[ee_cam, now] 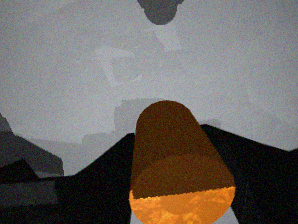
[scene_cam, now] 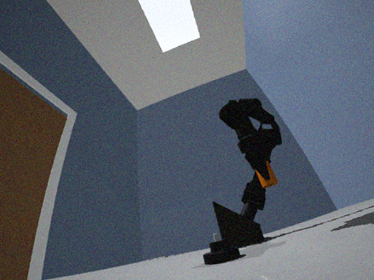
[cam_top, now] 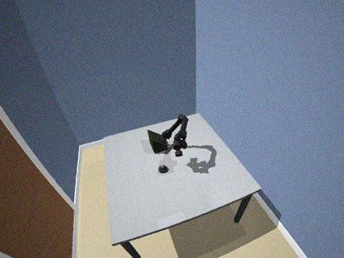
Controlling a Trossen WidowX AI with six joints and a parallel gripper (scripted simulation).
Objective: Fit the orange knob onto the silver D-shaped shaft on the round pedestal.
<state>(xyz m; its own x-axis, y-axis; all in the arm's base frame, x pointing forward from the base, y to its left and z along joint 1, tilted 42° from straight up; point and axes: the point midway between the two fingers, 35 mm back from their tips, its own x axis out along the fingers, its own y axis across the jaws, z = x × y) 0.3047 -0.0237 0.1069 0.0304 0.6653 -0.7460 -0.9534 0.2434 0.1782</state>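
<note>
Right now the round pedestal is 17 cm to the right of my gripper tip, 11 cm below it and 1 cm behind it. The rest, counted from my gripper tip: orange knob: 3 cm above.
</note>
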